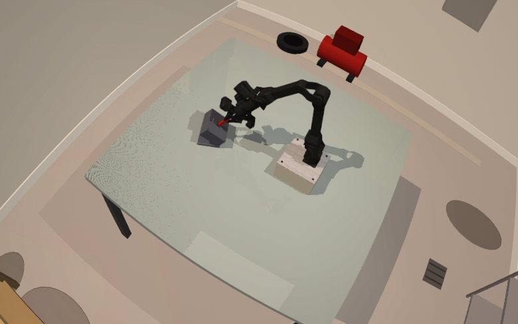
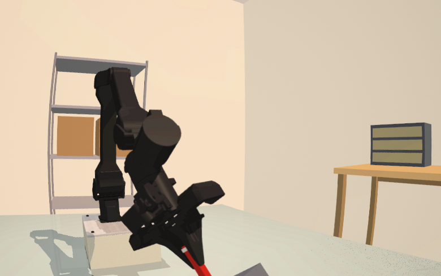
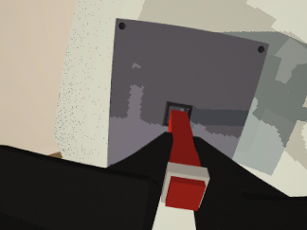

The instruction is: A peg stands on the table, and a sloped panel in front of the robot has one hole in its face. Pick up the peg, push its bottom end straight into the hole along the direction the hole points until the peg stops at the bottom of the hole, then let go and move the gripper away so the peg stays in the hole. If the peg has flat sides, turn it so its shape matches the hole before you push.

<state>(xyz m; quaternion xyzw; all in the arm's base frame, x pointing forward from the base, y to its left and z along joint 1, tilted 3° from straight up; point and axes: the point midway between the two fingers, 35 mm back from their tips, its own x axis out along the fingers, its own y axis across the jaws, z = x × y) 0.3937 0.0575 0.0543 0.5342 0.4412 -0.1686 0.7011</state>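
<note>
Right now my gripper tip is 40 mm short of the grey sloped panel, 20 mm to the right of it and 60 mm above it. The rest, counted from my gripper tip: peg: 10 mm behind, 10 mm above.
</note>
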